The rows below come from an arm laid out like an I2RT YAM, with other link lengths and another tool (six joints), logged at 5 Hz.
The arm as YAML. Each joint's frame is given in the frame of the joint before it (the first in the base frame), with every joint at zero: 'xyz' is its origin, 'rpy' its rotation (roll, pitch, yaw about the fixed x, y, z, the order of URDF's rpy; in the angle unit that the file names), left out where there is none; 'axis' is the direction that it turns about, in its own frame. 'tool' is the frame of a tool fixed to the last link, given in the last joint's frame.
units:
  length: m
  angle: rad
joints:
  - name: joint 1
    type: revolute
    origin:
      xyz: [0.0, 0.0, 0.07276]
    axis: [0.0, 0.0, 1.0]
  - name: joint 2
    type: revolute
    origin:
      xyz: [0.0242, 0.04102, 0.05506]
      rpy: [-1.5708, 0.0, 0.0]
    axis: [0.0, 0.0, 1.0]
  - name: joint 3
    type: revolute
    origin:
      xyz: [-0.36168, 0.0, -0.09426]
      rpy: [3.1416, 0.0, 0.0]
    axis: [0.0, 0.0, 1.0]
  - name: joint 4
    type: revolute
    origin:
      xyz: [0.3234, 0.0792, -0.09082]
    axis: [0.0, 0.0, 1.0]
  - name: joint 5
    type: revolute
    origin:
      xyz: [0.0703, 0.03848, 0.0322]
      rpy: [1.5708, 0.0, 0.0]
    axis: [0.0, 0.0, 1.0]
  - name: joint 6
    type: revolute
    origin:
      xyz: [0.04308, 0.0, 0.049]
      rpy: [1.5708, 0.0, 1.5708]
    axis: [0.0, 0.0, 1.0]
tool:
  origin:
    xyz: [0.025, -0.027, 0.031]
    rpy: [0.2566, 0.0, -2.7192]
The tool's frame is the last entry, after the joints.
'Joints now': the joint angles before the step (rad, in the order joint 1, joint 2, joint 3, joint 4, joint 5, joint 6). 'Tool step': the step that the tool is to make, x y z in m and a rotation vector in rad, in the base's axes. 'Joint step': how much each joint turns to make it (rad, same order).
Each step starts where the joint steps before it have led.
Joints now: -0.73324 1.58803 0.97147 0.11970 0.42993 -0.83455
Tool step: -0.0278 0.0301 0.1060 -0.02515 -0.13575 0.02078
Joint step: 0.00663 -0.18639 0.11805 -0.21171 -0.04399 0.06363
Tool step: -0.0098 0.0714 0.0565 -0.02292 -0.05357 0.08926
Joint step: 0.13256 -0.15157 0.03855 -0.14648 0.03463 0.03242
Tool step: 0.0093 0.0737 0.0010 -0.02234 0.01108 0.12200
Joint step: 0.20874 -0.08285 -0.04979 -0.03605 0.08993 0.00829
